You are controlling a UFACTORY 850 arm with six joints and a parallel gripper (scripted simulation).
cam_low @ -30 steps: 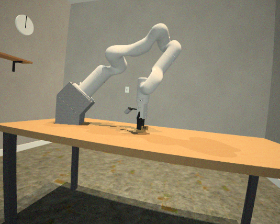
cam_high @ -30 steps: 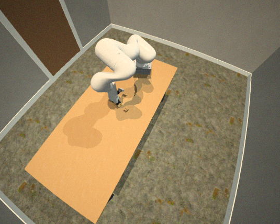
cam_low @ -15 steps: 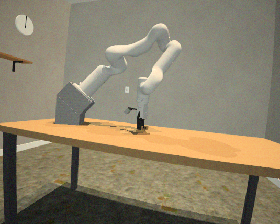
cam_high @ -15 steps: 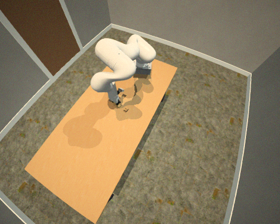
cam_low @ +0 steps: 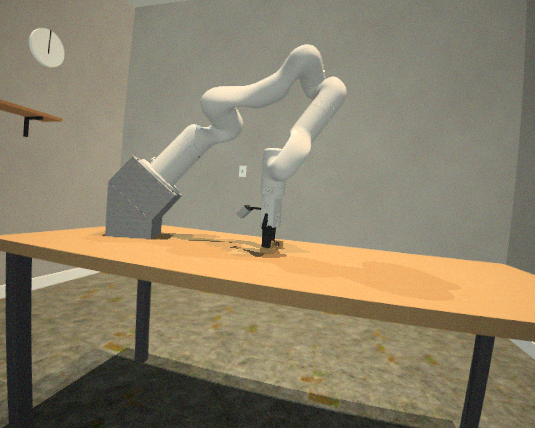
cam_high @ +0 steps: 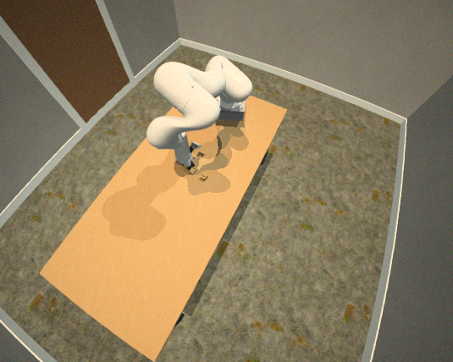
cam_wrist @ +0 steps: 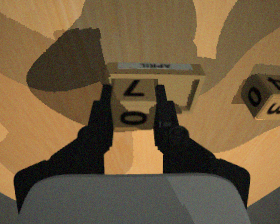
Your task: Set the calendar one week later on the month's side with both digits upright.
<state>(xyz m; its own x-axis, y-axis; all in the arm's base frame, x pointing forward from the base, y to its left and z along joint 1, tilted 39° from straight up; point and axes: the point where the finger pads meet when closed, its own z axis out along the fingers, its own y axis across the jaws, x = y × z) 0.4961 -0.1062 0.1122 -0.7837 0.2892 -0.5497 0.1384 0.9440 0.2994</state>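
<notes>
Right now my hand is 3 cm above the wooden calendar tray and 2 cm to the right of it.
</notes>
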